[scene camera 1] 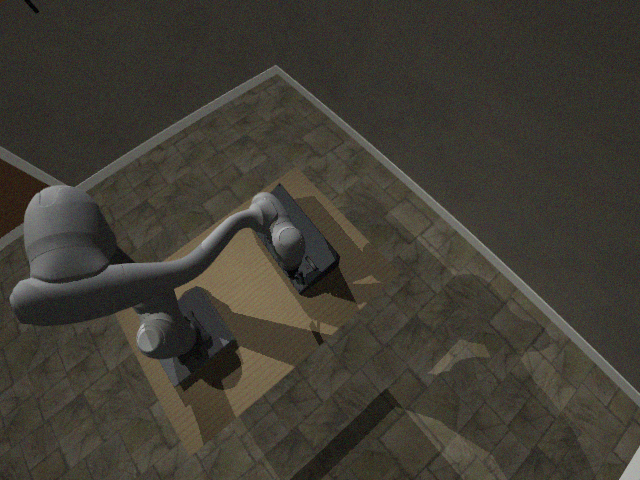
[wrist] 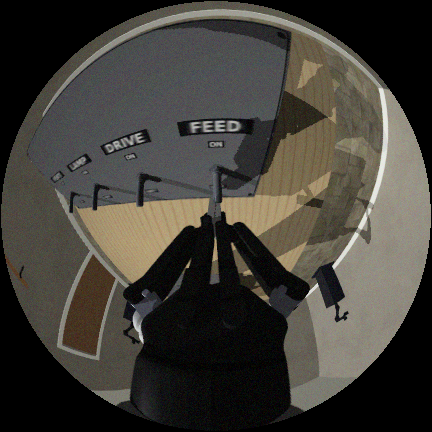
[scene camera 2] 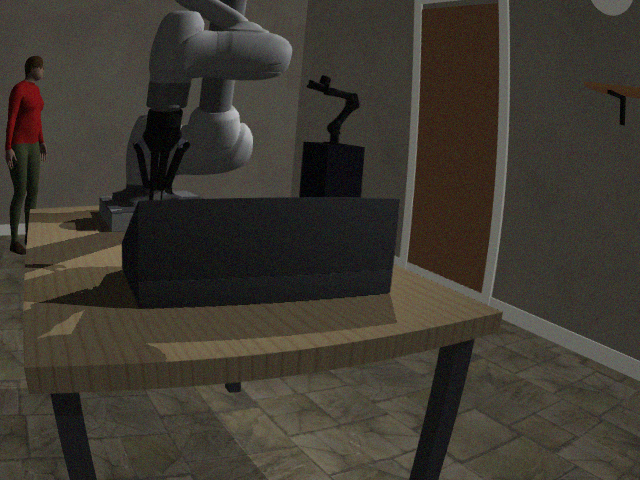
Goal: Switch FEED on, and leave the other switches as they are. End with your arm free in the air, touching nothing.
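Where they show: gripper, between the fingertips: (scene camera 1: 291, 278) (wrist: 215, 205); arm's base, origin of its link: (scene camera 1: 186, 336).
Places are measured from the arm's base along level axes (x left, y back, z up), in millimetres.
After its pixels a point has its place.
The dark grey switch box (scene camera 1: 321, 248) {y -745, x -161, z 110 mm} (scene camera 2: 258, 248) {y -803, x -33, z 44 mm} (wrist: 150, 85) {y -728, x -118, z 99 mm} stands on the table. In the wrist view the FEED label (wrist: 215, 126) {y -666, x -171, z 71 mm} is above a small ON label (wrist: 216, 144) {y -643, x -168, z 59 mm}. The FEED lever (wrist: 217, 185) {y -588, x -161, z 62 mm} stands below them, its free end pointing down, away from ON. The DRIVE lever (wrist: 140, 192) {y -600, x -45, z 62 mm}, LAMP lever (wrist: 95, 197) {y -616, x 73, z 58 mm} and a fourth lever (wrist: 72, 202) {y -629, x 192, z 54 mm} also point down. My gripper (scene camera 2: 156, 195) (wrist: 215, 205) {y -551, x -152, z 52 mm} is shut and empty, its tips right at the FEED lever's free end; whether they touch is unclear. The arm hides most levers in scene camera 1.
The wooden table (scene camera 1: 258, 299) {y -359, x -91, z -57 mm} (scene camera 2: 310, 320) {y -905, x 14, z -57 mm} carries the box and the arm's grey base plate (scene camera 1: 217, 325) {y -143, x -63, z 1 mm} (scene camera 2: 119, 219) {y -155, x -139, z -22 mm}. A person in red (scene camera 2: 25, 113) stands at the far left. A small black arm (scene camera 2: 343, 103) stands on a dark pedestal (scene camera 2: 330, 170) behind.
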